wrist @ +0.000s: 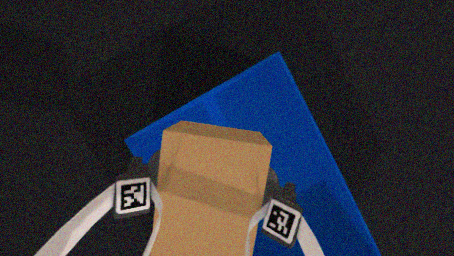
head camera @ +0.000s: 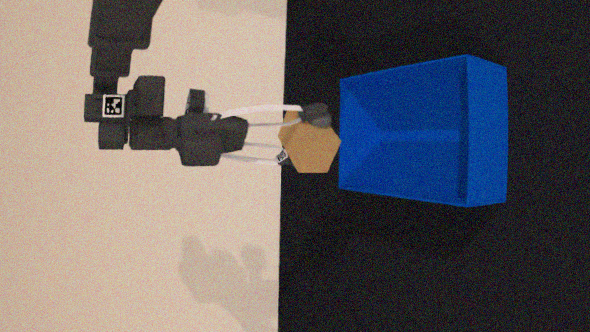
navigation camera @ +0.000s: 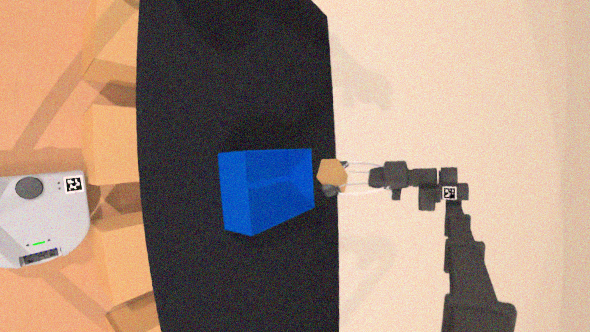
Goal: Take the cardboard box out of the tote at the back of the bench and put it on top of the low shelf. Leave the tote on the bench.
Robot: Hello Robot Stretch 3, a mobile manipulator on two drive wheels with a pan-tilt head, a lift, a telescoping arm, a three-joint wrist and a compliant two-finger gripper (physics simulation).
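Frame: origin at the robot's base, x back, y right, z up, level; millimetres.
Where they show: gripper, between the fingertips: [wrist: 214, 174]; robot's base, origin of its link: [navigation camera: 30, 186].
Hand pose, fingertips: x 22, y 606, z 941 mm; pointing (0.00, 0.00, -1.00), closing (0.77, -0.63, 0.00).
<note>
Things, the pixels of their top centre, and the offset from my fingertips. Level surfaces: height alone.
- tan cardboard box, centre of its top: [wrist: 206, 214] [head camera: 293, 138] [navigation camera: 341, 176] dx -3, dy -4, dz +53 mm
- tote, centre of its top: [wrist: 262, 208] [head camera: 394, 131] [navigation camera: 286, 184] dx +10, dy -86, dz -79 mm
- black bench, height of its surface: dz -179 mm
The tan cardboard box [head camera: 312, 150] [navigation camera: 331, 172] [wrist: 210, 160] is between the two fingertips of my gripper [head camera: 300, 136] [navigation camera: 336, 177] [wrist: 214, 174], which is shut on it. In the wrist view the fingertips press on both sides of the box, and the blue tote lies below and beyond it. The box is raised clear of the tote [head camera: 487, 135] [navigation camera: 234, 192] [wrist: 250, 95], beside its wall-side end in the head and navigation views. The tote stands on the black bench [head camera: 400, 260] [navigation camera: 225, 100] [wrist: 75, 50]. The low shelf cannot be made out.
A pale wall [head camera: 150, 210] [navigation camera: 450, 75] runs behind the bench. My dark arm [head camera: 122, 25] [navigation camera: 465, 270] extends beside the wall. My light grey base [navigation camera: 45, 215] and several tan block shapes [navigation camera: 115, 142] are on the other side of the bench in the navigation view.
</note>
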